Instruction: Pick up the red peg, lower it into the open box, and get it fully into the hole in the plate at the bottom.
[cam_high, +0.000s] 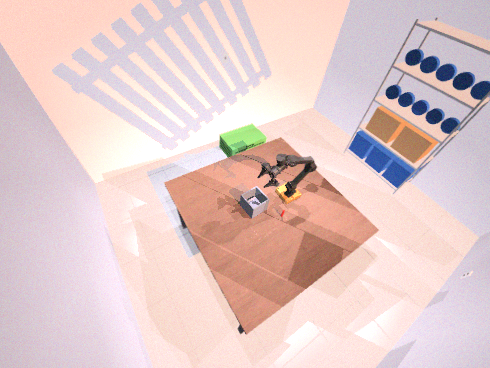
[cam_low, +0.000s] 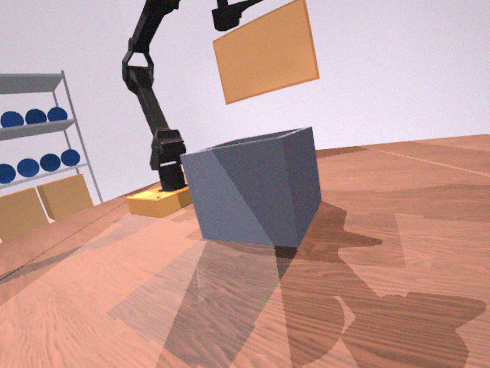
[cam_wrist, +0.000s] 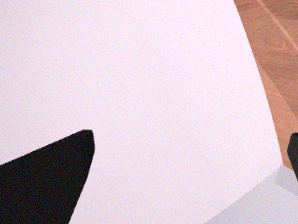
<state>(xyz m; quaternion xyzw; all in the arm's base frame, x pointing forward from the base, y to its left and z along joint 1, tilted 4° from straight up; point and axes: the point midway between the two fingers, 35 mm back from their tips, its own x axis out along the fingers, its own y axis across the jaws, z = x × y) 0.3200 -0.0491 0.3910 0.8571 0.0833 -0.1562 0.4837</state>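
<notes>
My gripper tip is now 37 cm above the red peg, 18 cm past it and 13 cm to the right of it. The rest, counted from my gripper tip: plate: 37 cm below, 6 cm to the right, 5 cm behind.
</notes>
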